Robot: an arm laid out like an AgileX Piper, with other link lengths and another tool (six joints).
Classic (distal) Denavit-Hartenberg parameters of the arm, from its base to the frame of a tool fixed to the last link. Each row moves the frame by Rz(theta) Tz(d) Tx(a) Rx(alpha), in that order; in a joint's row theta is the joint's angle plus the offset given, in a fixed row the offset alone. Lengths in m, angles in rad.
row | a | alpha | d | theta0
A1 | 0 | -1.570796 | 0.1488 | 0
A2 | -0.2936 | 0 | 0 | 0.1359
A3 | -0.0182 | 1.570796 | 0 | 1.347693
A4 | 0 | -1.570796 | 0.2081 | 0
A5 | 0 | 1.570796 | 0 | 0
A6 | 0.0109 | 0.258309 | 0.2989 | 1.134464
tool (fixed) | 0 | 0 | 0.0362 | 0
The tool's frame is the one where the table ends.
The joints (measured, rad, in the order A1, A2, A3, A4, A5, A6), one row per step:
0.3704, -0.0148, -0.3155, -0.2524, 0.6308, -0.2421
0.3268, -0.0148, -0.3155, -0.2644, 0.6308, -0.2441
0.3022, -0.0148, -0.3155, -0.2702, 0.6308, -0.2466
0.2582, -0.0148, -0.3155, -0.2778, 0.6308, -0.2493
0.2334, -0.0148, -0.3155, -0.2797, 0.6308, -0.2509
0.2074, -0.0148, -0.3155, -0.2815, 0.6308, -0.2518
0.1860, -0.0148, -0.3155, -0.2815, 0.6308, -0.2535
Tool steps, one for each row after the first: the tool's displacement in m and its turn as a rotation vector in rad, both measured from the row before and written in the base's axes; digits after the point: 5 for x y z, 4 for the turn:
0.00169, -0.01184, 0.00056, -0.0122, -0.0041, -0.0481
0.00064, -0.00654, 0.00028, -0.0075, -0.0020, -0.0265
0.00057, -0.01117, 0.00038, -0.0093, -0.0022, -0.0466
0.00001, -0.00583, 0.00010, -0.0033, -0.0005, -0.0253
-0.00016, -0.00606, 0.00009, -0.0025, -0.0004, -0.0266
-0.00028, -0.00470, 0.00000, -0.0017, 0.0000, -0.0211

